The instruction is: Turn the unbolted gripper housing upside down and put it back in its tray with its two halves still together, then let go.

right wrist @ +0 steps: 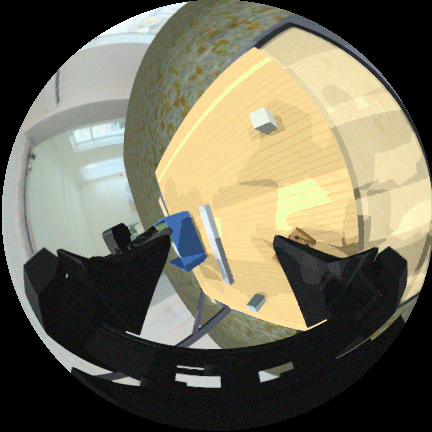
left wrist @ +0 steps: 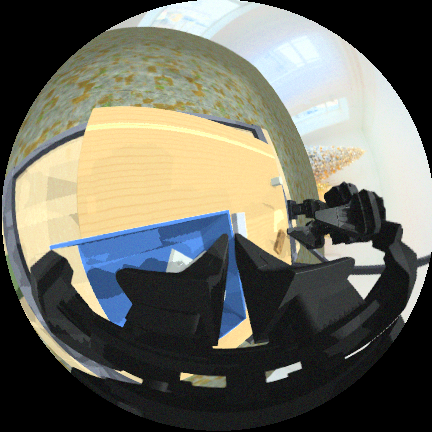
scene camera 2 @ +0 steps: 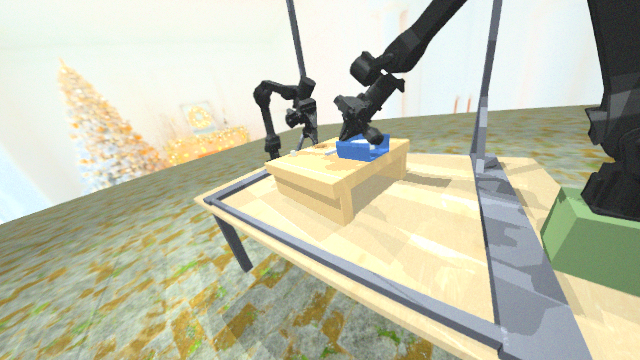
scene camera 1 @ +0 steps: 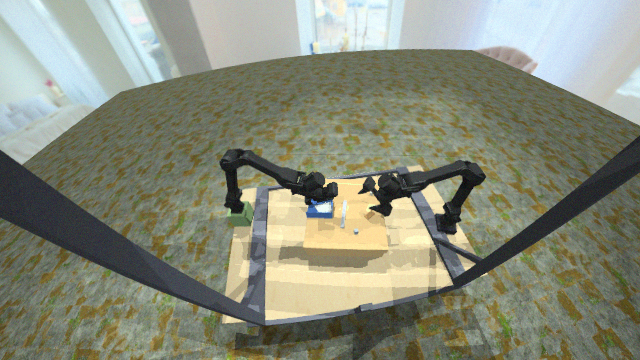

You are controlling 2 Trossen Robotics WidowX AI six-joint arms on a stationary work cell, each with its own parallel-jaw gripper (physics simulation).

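Places are measured from the left arm's base along level axes (x ahead, y left, z up), in millimetres.
Where they show: left gripper, fingertip midpoint: (right wrist: pixel 170 228) (left wrist: pixel 230 238) (scene camera 2: pixel 340 141) (scene camera 1: pixel 333 198); right gripper, fingertip midpoint: (right wrist: pixel 222 240) (left wrist: pixel 297 224) (scene camera 2: pixel 316 135) (scene camera 1: pixel 363 200); left arm's base, link origin: (scene camera 2: pixel 621 208) (scene camera 1: pixel 237 208); right arm's base, link origin: (left wrist: pixel 293 209) (scene camera 1: pixel 446 222).
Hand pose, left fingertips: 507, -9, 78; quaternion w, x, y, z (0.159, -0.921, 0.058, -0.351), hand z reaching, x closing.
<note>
Each offset is from my left fingertips to the top centre of the thing, as dx, dy, dz.
The pale gripper housing {-42, -46, -11} (scene camera 1: pixel 323 206) (scene camera 2: pixel 361 141) (left wrist: pixel 178 260) lies in the blue tray {-62, -27, +4} (scene camera 1: pixel 319 215) (scene camera 2: pixel 352 151) (left wrist: pixel 150 227) (right wrist: pixel 187 237). Much of it is hidden behind the fingers in the left wrist view; whether its halves sit together cannot be made out. My left gripper (scene camera 2: pixel 344 138) (left wrist: pixel 230 238) is low at the tray, its fingers nearly together beside the tray's right wall in the left wrist view. The housing's edge shows behind them, with no part visibly clamped between the tips. My right gripper (scene camera 1: pixel 365 201) (scene camera 2: pixel 308 144) (right wrist: pixel 222 240) is open and empty, above the wooden platform.
On the wooden platform {+58, -36, -48} (scene camera 1: pixel 345 242) lie a pale bar {+47, -62, -38} (scene camera 1: pixel 344 214) (right wrist: pixel 216 245) near the tray, a small white cube (scene camera 1: pixel 356 231) (right wrist: pixel 262 120), a grey block {+93, -163, -22} (right wrist: pixel 256 302) and a brown piece {+168, -75, -40} (right wrist: pixel 303 237) near my right gripper. Dark frame beams border the table.
</note>
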